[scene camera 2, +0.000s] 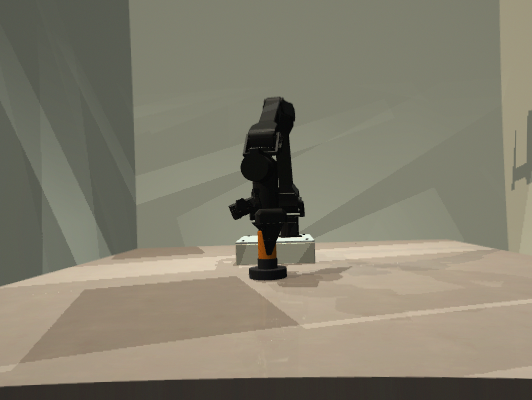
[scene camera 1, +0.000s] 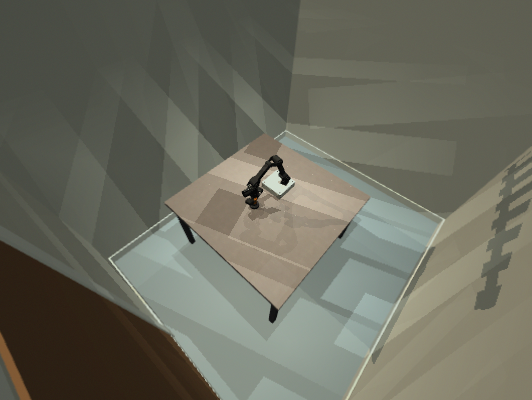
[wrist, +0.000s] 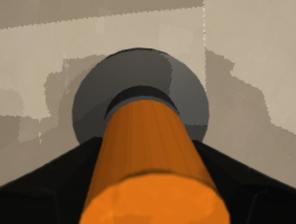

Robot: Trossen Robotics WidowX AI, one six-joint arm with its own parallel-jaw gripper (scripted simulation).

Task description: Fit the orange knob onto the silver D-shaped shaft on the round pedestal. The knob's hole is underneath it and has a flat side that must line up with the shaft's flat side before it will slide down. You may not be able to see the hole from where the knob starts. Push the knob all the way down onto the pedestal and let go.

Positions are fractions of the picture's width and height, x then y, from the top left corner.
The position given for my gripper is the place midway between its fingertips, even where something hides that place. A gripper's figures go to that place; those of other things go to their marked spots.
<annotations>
My gripper (wrist: 0.49,0.66): 11 cm from the lens. An orange knob (wrist: 0.50,0.72): 6 cm from the lens. A round pedestal (wrist: 0.45,0.33): 13 cm from the lens. The marked spots on the round pedestal and the orange knob are 8 cm apart.
</annotations>
